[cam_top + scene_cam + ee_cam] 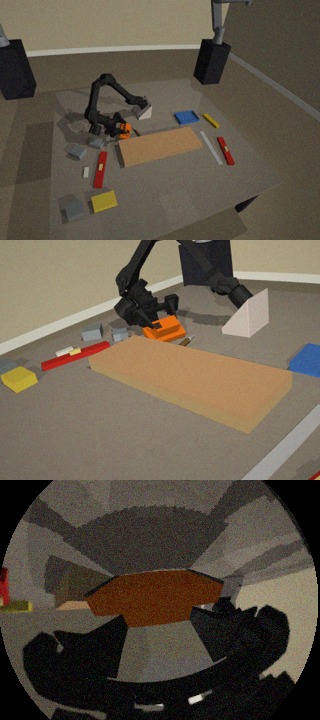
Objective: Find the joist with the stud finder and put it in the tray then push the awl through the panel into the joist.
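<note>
Right now my gripper tip is 10 mm short of the orange stud finder and 10 mm above it. The rest, counted from my gripper tip: small white piece: 230 mm ahead, 290 mm to the right, 60 mm below; awl: 20 mm behind, 60 mm to the left, 60 mm below; yellow block: 420 mm ahead, 220 mm to the right, 50 mm below.
</note>
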